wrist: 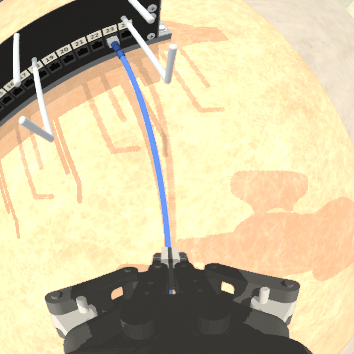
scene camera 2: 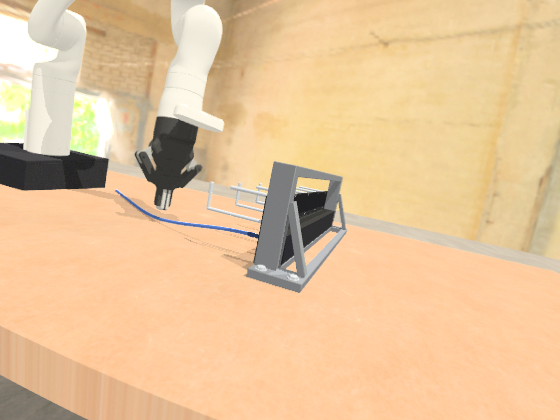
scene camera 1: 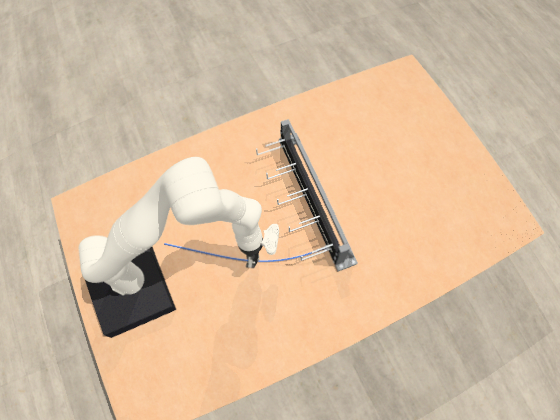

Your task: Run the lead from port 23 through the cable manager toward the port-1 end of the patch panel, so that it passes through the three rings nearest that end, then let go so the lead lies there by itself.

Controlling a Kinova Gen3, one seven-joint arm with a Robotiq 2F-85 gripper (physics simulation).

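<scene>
The blue lead (scene camera 1: 203, 253) (scene camera 2: 203, 227) (wrist: 151, 140) is plugged into port 23 of the black patch panel (scene camera 1: 312, 198) (scene camera 2: 312, 217) (wrist: 70, 21). From there it runs across the table towards the robot base, with its free end lying near the base. My gripper (scene camera 1: 251, 263) (scene camera 2: 162, 205) (wrist: 169, 256) points down over the lead's middle with its fingers shut together. In the side view the lead lies on the table just under the fingertips. The white cable-manager rings (scene camera 1: 280, 172) (wrist: 147, 49) stick out from the panel. The lead passes through none of the three rings at the far, port-1 end (scene camera 1: 268, 147).
The grey panel frame (scene camera 1: 344, 261) (scene camera 2: 276, 212) is bolted to the wooden table (scene camera 1: 407, 181). The black robot base (scene camera 1: 131, 302) (scene camera 2: 49, 169) stands at the table's near-left corner. The ring beside port 23 (scene camera 1: 316, 251) is close to the lead.
</scene>
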